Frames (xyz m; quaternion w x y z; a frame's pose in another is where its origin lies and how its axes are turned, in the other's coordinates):
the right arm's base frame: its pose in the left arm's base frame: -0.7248 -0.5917 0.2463 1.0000 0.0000 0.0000 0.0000
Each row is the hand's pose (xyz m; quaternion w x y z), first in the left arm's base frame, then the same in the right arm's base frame.
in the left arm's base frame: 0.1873 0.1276 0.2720 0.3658 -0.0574 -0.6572 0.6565
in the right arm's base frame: 0.9121 0.7193 0.0257 0.3658 -0.0574 -0.6572 0.6565
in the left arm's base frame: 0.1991 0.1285 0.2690 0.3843 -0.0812 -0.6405 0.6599
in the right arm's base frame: 0.9239 0.7202 0.0227 0.3843 -0.0812 -0.6405 0.6599
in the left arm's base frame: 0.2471 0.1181 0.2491 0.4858 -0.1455 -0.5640 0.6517
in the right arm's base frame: 0.9719 0.7098 0.0028 0.4858 -0.1455 -0.5640 0.6517
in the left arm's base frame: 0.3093 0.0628 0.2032 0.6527 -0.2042 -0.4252 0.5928
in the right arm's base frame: 1.0341 0.6545 -0.0431 0.6527 -0.2042 -0.4252 0.5928
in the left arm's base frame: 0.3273 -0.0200 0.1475 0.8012 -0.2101 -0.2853 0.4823
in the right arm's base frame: 1.0521 0.5717 -0.0988 0.8012 -0.2101 -0.2853 0.4823
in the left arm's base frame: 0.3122 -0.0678 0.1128 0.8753 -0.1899 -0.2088 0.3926
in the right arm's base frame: 1.0370 0.5239 -0.1335 0.8753 -0.1899 -0.2088 0.3926
